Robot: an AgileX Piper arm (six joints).
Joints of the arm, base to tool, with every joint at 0 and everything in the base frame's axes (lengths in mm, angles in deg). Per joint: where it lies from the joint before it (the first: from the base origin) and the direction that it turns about. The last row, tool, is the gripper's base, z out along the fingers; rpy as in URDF.
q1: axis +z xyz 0 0 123
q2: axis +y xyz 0 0 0
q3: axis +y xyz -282.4 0 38.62
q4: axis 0.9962 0 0.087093 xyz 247.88 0 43.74
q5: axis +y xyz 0 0 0
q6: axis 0.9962 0 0.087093 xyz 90.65 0 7.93
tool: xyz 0 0 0 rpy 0 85.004 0
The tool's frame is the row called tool.
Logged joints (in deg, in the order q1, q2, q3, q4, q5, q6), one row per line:
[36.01, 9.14, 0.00, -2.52, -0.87, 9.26]
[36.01, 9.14, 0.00, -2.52, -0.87, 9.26]
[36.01, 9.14, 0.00, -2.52, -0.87, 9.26]
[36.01, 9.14, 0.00, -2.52, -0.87, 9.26]
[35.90, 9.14, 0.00, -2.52, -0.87, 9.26]
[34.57, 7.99, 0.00, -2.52, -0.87, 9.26]
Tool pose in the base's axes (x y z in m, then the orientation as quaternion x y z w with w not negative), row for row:
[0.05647, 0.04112, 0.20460, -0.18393, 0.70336, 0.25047, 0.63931]
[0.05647, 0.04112, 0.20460, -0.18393, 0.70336, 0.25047, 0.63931]
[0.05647, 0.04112, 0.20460, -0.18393, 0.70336, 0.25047, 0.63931]
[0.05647, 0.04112, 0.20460, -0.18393, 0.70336, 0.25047, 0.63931]
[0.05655, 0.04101, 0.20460, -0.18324, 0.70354, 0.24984, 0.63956]
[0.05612, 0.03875, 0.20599, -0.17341, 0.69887, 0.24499, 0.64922]
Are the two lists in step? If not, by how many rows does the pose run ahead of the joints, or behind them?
They are in step.
